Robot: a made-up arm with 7 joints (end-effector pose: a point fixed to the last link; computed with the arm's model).
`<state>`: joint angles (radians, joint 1 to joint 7).
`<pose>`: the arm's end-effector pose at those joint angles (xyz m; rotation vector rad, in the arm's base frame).
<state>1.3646 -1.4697 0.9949 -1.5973 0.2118 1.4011 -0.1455</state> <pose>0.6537 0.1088 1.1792 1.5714 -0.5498 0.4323</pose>
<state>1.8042 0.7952 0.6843 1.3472 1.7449 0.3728 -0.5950</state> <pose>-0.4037 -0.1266 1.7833 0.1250 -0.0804 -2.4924</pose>
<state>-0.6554 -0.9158 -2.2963 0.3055 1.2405 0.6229 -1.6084</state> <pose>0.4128 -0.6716 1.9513 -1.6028 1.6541 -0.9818</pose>
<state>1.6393 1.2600 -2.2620 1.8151 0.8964 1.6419 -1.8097</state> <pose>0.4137 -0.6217 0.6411 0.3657 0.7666 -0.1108</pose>
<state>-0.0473 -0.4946 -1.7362 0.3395 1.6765 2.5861 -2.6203</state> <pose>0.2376 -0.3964 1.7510 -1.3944 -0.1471 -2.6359</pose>
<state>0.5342 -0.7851 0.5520 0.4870 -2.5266 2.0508 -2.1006</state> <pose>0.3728 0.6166 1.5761 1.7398 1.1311 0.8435</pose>
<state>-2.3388 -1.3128 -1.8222 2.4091 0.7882 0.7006 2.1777</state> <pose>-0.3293 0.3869 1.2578 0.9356 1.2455 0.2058</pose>
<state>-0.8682 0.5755 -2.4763 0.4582 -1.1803 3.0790 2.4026</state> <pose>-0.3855 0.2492 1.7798 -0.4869 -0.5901 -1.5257</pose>
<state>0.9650 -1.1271 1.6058 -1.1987 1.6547 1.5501 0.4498</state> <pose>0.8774 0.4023 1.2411 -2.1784 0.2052 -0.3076</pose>
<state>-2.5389 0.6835 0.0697 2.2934 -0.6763 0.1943 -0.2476</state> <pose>-0.3568 -0.1697 1.5872 1.4373 1.6314 -2.0344</pose>
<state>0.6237 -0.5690 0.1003 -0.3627 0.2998 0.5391 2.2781</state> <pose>0.4445 0.0054 2.1124 2.3053 1.0033 0.8544</pose>
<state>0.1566 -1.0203 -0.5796 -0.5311 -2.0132 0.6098 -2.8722</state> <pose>0.7124 0.4557 1.7371 1.0313 -1.7122 0.6816</pose>
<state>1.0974 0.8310 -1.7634 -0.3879 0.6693 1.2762 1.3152</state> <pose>-0.5831 -0.7251 1.5971 1.1752 -1.9773 0.8524</pose>
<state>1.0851 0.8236 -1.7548 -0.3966 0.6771 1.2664 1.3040</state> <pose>-0.5914 -0.7146 1.6022 1.1550 -1.9697 0.8563</pose>
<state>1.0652 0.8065 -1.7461 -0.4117 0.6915 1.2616 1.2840</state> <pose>-0.6026 -0.6921 1.6137 1.1088 -1.9624 0.8634</pose>
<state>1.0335 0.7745 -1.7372 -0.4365 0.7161 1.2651 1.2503</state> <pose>-0.6168 -0.6511 1.6347 1.0232 -1.9546 0.8748</pose>
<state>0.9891 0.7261 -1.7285 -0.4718 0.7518 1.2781 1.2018</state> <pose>-0.6309 -0.5893 1.6648 0.8967 -1.9437 0.8902</pose>
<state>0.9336 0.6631 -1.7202 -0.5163 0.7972 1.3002 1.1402</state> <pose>-0.6397 -0.5091 1.7012 0.7378 -1.9260 0.9086</pose>
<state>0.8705 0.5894 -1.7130 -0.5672 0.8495 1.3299 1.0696</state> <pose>-0.6380 -0.4164 1.7399 0.5610 -1.8986 0.9294</pose>
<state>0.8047 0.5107 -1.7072 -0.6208 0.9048 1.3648 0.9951</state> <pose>-0.6232 -0.3200 1.7763 0.3841 -1.8617 0.9523</pose>
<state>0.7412 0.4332 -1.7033 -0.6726 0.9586 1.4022 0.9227</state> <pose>-0.5962 -0.2293 1.8074 0.2228 -1.8185 0.9763</pose>
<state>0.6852 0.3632 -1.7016 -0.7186 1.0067 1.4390 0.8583</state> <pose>-0.5620 -0.1520 1.8311 0.0892 -1.7748 1.0004</pose>
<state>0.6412 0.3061 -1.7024 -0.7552 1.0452 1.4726 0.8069</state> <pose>-0.5274 -0.0931 1.8474 -0.0106 -1.7375 1.0225</pose>
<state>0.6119 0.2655 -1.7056 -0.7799 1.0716 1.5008 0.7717</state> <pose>-0.4990 -0.0543 1.8570 -0.0758 -1.7120 1.0403</pose>
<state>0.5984 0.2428 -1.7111 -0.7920 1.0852 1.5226 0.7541</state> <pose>-0.4809 -0.0348 1.8615 -0.1092 -1.7010 1.0530</pose>
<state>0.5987 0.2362 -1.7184 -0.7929 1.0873 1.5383 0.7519</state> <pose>-0.4738 -0.0311 1.8621 -0.1173 -1.7039 1.0602</pose>
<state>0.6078 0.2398 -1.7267 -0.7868 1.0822 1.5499 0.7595</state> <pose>-0.4738 -0.0374 1.8606 -0.1099 -1.7155 1.0639</pose>
